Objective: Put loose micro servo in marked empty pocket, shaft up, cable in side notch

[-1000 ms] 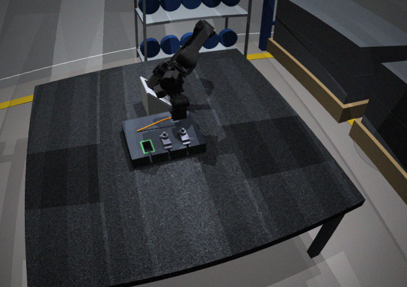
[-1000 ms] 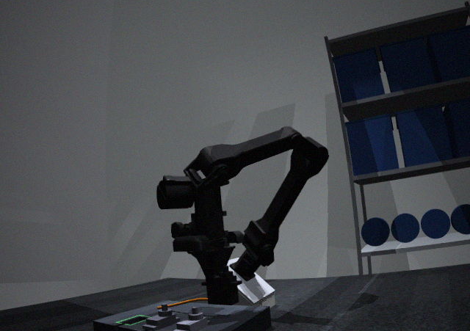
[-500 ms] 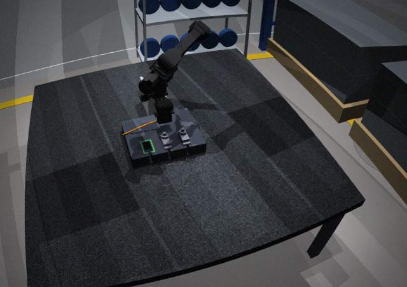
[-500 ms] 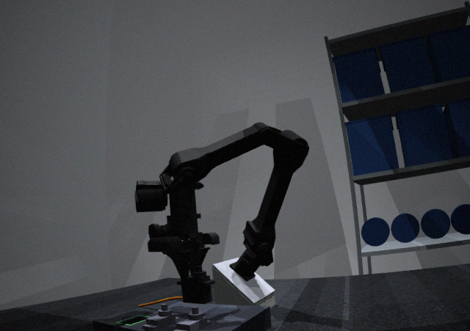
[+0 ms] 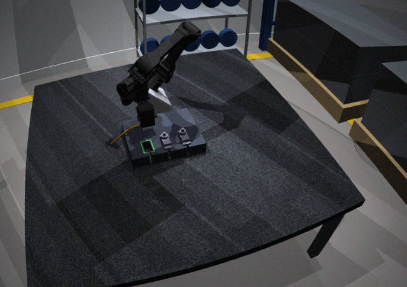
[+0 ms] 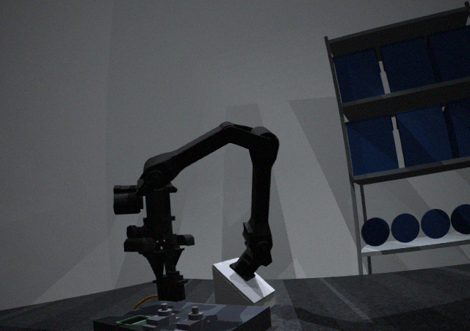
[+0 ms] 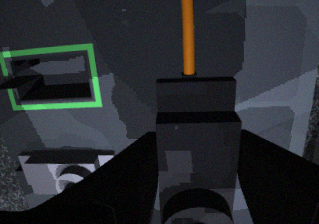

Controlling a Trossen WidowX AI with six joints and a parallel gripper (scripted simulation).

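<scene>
The robot deck lies 100 mm below my gripper tip, 60 mm to the left of it and 10 mm behind it.
</scene>
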